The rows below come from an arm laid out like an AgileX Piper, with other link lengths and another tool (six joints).
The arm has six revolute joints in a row. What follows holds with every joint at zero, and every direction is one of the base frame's.
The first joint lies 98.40 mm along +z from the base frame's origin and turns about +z.
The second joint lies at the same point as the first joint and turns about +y.
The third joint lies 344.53 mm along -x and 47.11 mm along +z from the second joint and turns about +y.
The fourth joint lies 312.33 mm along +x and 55.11 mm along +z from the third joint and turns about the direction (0.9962, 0, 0.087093).
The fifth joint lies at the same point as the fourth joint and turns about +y.
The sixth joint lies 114.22 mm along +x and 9.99 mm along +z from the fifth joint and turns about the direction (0.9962, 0, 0.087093).
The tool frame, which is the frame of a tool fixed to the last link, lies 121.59 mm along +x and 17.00 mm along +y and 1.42 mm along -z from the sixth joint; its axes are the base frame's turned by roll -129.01, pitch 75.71 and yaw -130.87 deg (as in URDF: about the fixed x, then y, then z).
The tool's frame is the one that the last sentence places.
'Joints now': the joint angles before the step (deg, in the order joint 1, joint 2, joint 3, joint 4, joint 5, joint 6). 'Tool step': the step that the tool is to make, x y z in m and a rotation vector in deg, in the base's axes. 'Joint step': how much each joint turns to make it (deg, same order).
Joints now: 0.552 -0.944 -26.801 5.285 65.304 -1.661
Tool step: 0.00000 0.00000 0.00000 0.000 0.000 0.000
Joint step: 0.000 0.000 0.000 0.000 0.000 0.000
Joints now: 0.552 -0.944 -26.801 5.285 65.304 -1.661
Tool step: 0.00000 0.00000 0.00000 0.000 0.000 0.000
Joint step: 0.000 0.000 0.000 0.000 0.000 0.000
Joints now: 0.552 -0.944 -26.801 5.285 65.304 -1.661
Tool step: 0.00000 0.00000 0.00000 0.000 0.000 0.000
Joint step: 0.000 0.000 0.000 0.000 0.000 0.000
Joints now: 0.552 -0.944 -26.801 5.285 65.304 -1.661
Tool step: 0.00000 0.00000 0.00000 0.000 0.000 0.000
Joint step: 0.000 0.000 0.000 0.000 0.000 0.000
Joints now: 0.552 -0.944 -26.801 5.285 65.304 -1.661
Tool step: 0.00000 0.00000 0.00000 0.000 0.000 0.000
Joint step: 0.000 0.000 0.000 0.000 0.000 0.000
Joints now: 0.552 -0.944 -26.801 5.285 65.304 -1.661
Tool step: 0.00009 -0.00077 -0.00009 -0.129 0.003 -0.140
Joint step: 0.000 0.002 -0.001 -0.207 -0.001 0.053
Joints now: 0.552 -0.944 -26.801 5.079 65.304 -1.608
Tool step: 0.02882 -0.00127 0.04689 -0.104 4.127 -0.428
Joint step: 0.001 14.505 -9.023 -0.376 -1.378 0.246
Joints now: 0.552 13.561 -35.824 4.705 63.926 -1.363
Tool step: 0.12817 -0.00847 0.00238 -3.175 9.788 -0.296
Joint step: -0.002 31.027 -8.398 -2.184 -12.744 -1.620
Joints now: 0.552 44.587 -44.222 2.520 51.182 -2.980
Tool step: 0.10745 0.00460 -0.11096 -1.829 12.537 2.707
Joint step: 0.720 29.319 -1.868 0.627 -14.785 -3.520
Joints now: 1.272 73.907 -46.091 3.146 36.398 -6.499
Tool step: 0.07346 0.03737 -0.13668 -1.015 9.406 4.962
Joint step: 4.861 28.452 -6.978 0.615 -12.012 -1.172
